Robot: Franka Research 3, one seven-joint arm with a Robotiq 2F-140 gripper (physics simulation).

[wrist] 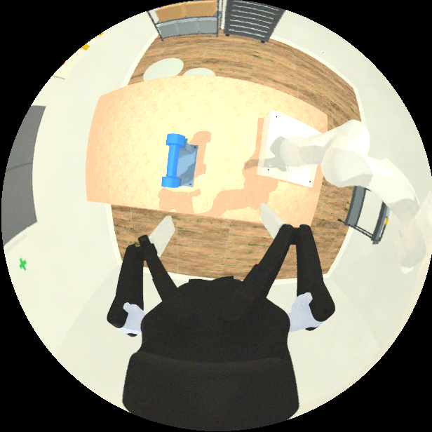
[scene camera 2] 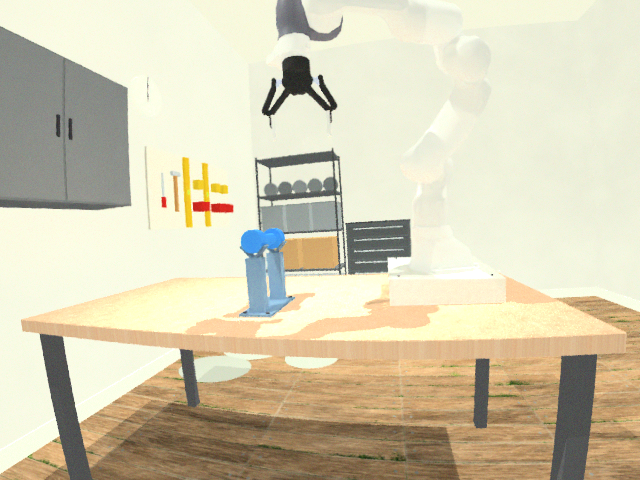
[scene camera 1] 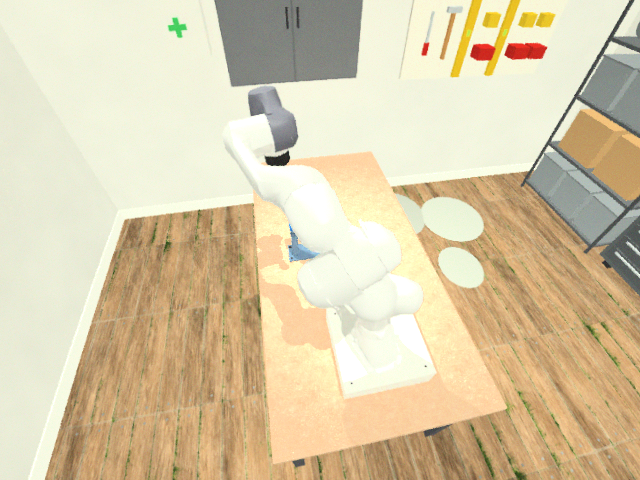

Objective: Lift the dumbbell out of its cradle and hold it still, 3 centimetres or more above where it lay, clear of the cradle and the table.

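The blue dumbbell (scene camera 2: pixel 253 241) (wrist: pixel 172 161) lies level across the tops of the two posts of its lighter blue cradle (scene camera 2: pixel 256 284) (wrist: pixel 188 165), which stands on the table. In scene camera 1 the arm hides the dumbbell almost wholly, and part of the cradle (scene camera 1: pixel 300 252) shows beside the arm. My gripper (scene camera 2: pixel 300 129) (wrist: pixel 215 217) is open and empty, pointing down. It hangs high above the table, well above the dumbbell and a little to its right in the scene camera 2 view. In the wrist view the dumbbell is ahead of the fingertips, towards the left.
The wooden table (scene camera 1: pixel 310 423) (scene camera 2: pixel 465 330) (wrist: pixel 120 110) carries the cradle and the white arm base (scene camera 1: pixel 387 384) (scene camera 2: pixel 444 290) (wrist: pixel 292 175). A grey wall cabinet (scene camera 1: pixel 263 46) (scene camera 2: pixel 98 134) hangs by the table's far end in scene camera 1. A shelf rack stands off the table.
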